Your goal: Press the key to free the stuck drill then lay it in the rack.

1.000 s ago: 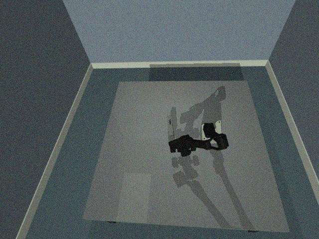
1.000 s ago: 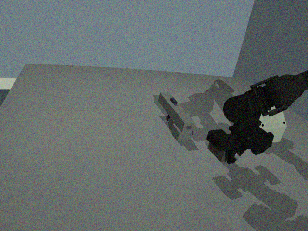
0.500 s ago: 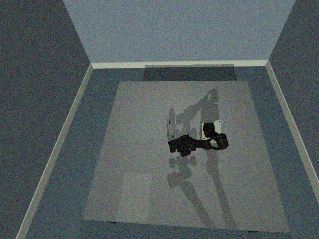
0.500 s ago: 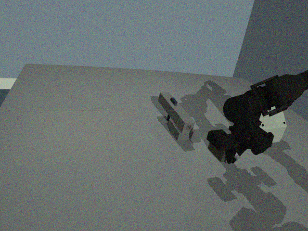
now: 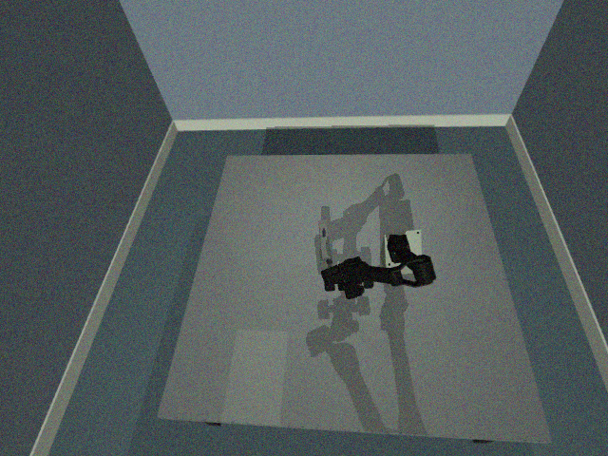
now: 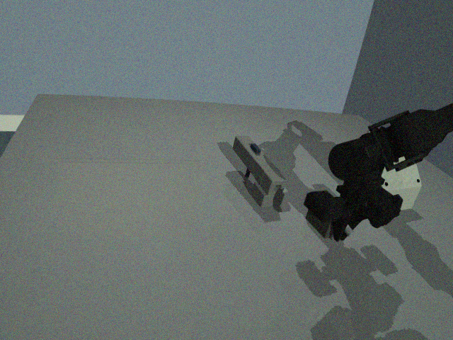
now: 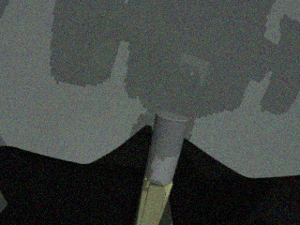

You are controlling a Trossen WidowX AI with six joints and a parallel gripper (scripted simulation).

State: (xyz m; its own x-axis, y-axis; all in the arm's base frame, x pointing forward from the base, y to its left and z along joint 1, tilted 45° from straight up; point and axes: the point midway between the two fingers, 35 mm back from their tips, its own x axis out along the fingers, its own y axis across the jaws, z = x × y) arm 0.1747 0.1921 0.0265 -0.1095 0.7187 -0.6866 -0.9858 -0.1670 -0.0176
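Right now my gripper tip is 40 mm to the left of the drill and 40 mm below it. Also, from my gripper tip: dark boxy rack (50 mm to the right, 10 mm above); then dark key (100 mm ahead, 240 mm to the right, 50 mm above); then grey holder block (100 mm ahead, 210 mm to the right, 40 mm above).
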